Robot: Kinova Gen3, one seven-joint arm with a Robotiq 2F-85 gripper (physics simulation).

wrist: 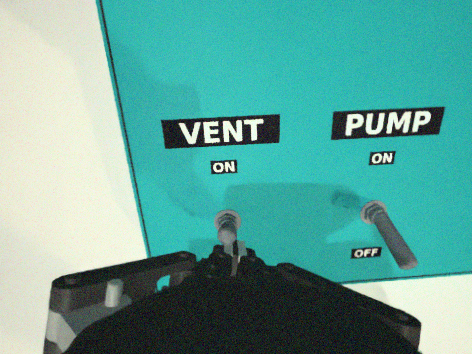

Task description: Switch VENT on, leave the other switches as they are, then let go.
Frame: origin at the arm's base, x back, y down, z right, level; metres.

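Where they show: gripper, between the fingertips: (232, 253).
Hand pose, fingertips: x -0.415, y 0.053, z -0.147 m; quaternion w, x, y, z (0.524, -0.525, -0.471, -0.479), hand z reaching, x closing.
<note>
After its pixels a point has its place.
The VENT switch (227, 231) @(z -0.151, x -0.436, y 0.027 m) is a short-looking grey lever in a round collar, below the black VENT label (221, 131) @(z -0.157, x -0.501, y 0.052 m) and its small ON label (223, 167) @(z -0.155, x -0.476, y 0.061 m). It points toward the camera and a little down. My gripper (232, 253) @(z -0.147, x -0.415, y 0.053 m) is shut and empty, with its fingertips right at the lower end of the VENT lever; whether they touch it cannot be told. The fingers and gripper body hide the panel below the lever, where no VENT OFF label shows.
The PUMP switch (395, 237) @(z -0.032, x -0.429, y 0.048 m) stands to the right, its lever tilted down toward its OFF label (366, 253) @(z -0.028, x -0.404, y 0.089 m), below the PUMP label (388, 123) @(z -0.037, x -0.510, y 0.052 m). The teal panel (300, 65) @(z -0.106, x -0.543, y 0.039 m) has its left edge and its lower edge in view. The gripper's shadow falls across the panel.
</note>
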